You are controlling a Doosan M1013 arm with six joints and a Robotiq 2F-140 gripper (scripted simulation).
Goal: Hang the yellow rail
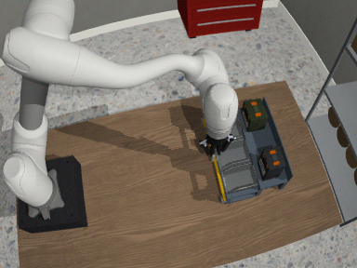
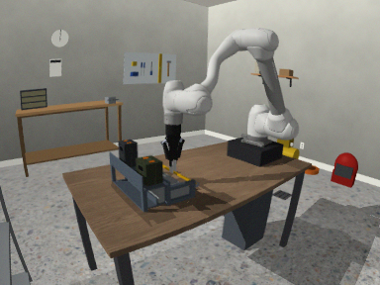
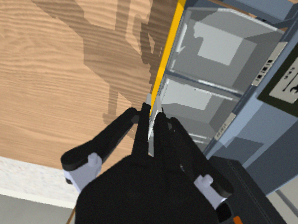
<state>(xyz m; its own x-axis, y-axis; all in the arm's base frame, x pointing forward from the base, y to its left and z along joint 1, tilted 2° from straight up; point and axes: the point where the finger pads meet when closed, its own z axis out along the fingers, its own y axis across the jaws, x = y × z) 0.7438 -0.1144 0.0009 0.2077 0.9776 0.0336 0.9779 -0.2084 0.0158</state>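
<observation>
Now: hand 3 cm above the yellow rail.
</observation>
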